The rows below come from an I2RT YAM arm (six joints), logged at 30 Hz.
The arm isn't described. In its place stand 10 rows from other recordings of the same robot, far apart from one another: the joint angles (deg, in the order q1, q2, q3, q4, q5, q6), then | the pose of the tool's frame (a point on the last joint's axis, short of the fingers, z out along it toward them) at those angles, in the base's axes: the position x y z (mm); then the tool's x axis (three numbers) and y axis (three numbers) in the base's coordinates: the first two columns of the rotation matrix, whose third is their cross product.
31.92 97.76 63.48 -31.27 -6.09 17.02 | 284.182, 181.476, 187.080, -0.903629, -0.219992, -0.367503, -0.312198, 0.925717, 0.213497
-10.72 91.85 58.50 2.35 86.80 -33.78 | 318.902, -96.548, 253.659, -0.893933, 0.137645, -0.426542, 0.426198, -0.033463, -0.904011
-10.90 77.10 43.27 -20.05 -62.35 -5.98 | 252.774, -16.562, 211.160, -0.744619, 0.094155, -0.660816, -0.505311, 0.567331, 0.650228
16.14 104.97 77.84 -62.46 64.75 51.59 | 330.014, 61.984, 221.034, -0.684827, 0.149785, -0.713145, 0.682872, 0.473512, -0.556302
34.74 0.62 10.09 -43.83 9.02 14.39 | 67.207, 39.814, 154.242, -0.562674, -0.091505, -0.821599, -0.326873, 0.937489, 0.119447
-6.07 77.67 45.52 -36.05 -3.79 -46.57 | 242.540, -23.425, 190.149, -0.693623, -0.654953, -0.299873, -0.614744, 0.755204, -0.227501
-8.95 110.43 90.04 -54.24 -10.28 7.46 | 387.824, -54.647, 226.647, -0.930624, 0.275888, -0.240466, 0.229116, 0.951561, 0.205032
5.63 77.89 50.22 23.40 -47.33 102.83 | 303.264, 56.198, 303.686, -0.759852, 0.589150, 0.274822, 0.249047, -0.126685, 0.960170
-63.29 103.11 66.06 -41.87 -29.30 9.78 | 164.679, -288.525, 167.805, -0.309539, 0.944756, -0.107807, 0.800961, 0.320158, 0.505925
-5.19 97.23 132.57 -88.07 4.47 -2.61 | 283.260, -28.515, 478.928, -0.797953, 0.026893, -0.602119, 0.100955, 0.990854, -0.089533
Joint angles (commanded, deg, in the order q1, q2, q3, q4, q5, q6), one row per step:
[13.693 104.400 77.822 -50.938 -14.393 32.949]
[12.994 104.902 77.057 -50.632 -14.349 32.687]
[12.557 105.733 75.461 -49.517 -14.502 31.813]
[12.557 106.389 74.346 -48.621 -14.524 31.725]
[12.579 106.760 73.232 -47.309 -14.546 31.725]
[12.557 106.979 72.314 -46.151 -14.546 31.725]
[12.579 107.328 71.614 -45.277 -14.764 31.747]
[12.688 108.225 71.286 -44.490 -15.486 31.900]
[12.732 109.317 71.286 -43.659 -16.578 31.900]
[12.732 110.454 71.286 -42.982 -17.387 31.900]
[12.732 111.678 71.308 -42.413 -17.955 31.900]
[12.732 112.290 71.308 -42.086 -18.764 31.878]
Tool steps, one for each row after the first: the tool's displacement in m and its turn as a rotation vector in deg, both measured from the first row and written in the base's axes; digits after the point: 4 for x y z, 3 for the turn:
[0.0003 -0.0044 -0.0064 -0.300 0.850 -0.460]
[-0.0006 -0.0073 -0.0182 -0.558 1.913 -0.036]
[-0.0016 -0.0075 -0.0267 -0.739 2.746 0.053]
[-0.0025 -0.0075 -0.0334 -0.756 2.920 0.079]
[-0.0031 -0.0078 -0.0384 -0.750 2.899 0.057]
[-0.0037 -0.0077 -0.0432 -0.577 3.123 0.099]
[-0.0029 -0.0064 -0.0495 0.035 3.749 0.192]
[-0.0009 -0.0050 -0.0554 1.025 4.240 0.428]
[0.0009 -0.0041 -0.0617 1.703 4.863 0.562]
[0.0025 -0.0034 -0.0685 2.113 5.604 0.643]
[0.0033 -0.0027 -0.0719 2.829 6.050 0.790]

